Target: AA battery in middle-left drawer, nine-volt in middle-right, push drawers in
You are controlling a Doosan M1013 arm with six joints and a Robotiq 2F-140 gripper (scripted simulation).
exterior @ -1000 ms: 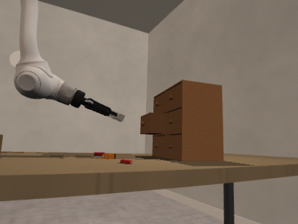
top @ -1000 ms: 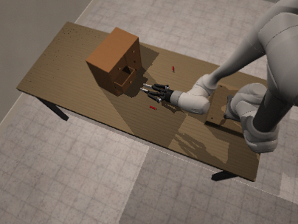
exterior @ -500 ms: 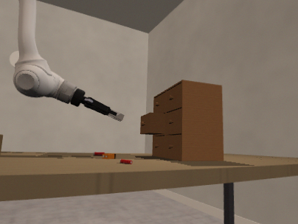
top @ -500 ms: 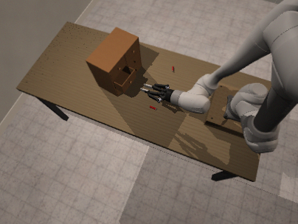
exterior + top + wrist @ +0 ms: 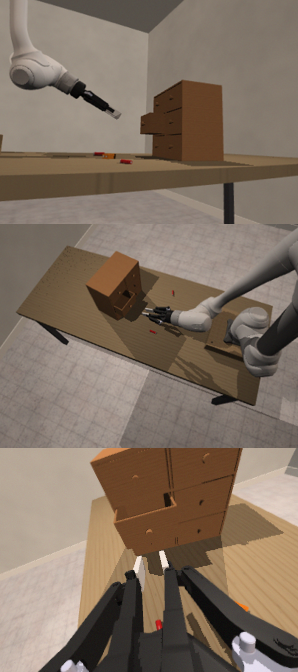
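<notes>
My hand is 40 mm past the AA battery, 40 mm to the right of it and 190 mm above it. Round my hand: orange nine-volt battery: 70 mm behind, 150 mm to the right, 180 mm below.
</notes>
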